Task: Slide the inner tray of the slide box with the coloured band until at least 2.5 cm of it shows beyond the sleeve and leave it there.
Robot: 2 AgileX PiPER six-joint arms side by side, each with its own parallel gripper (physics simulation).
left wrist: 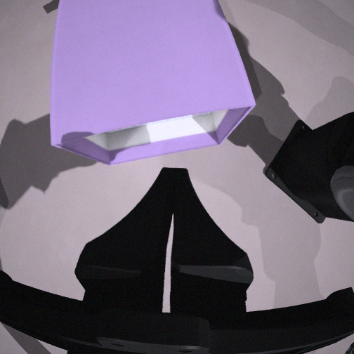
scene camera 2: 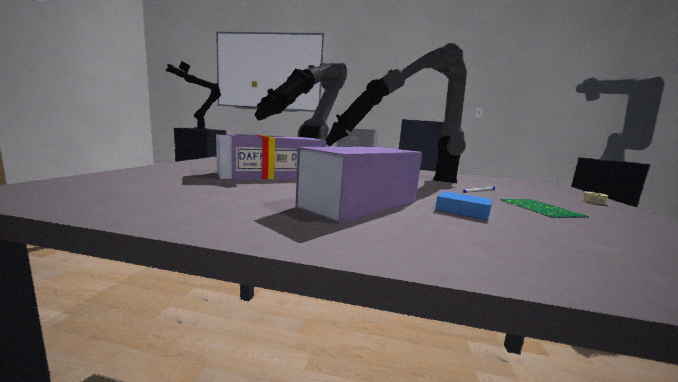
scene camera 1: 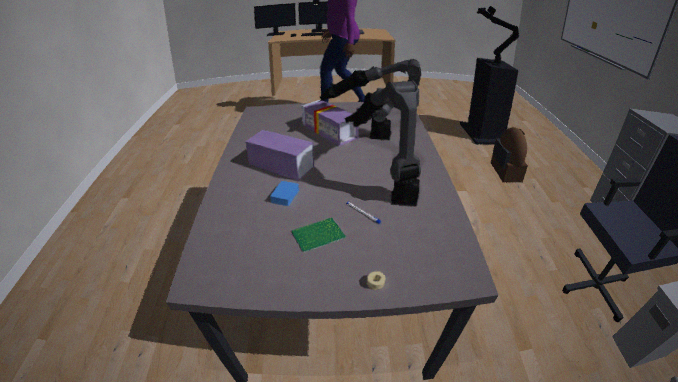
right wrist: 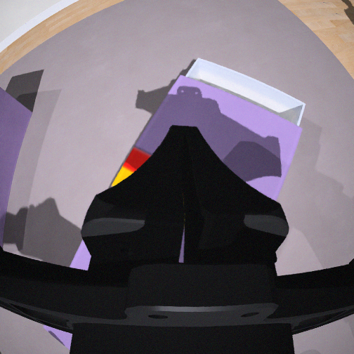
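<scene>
The slide box's purple sleeve [scene camera 1: 340, 116] [scene camera 2: 250, 174] [left wrist: 145, 65] [right wrist: 165, 115] lies on the table with its red and yellow band [scene camera 2: 268, 157] [right wrist: 129, 165]. The white inner tray [scene camera 2: 224, 157] [right wrist: 245, 86] sticks out of the sleeve's far end. At the other end, in the left wrist view, the tray [left wrist: 172, 130] sits recessed inside the sleeve. My left gripper [scene camera 1: 348, 120] [scene camera 2: 330, 142] [left wrist: 174, 182] is shut and empty, just outside that recessed end, apart from it. My right gripper [scene camera 1: 323, 98] [scene camera 2: 258, 116] [right wrist: 182, 142] is shut and empty above the sleeve.
A plain purple box [scene camera 1: 272, 152] [scene camera 2: 380, 180] [right wrist: 10, 165] with a pale end stands beside the banded one. A blue block [scene camera 1: 285, 193] [scene camera 2: 462, 206], a pen [scene camera 1: 363, 212] [scene camera 2: 479, 189], a green board [scene camera 1: 318, 234] [scene camera 2: 545, 207] and a tape roll [scene camera 1: 370, 284] [scene camera 2: 596, 199] lie farther along the table.
</scene>
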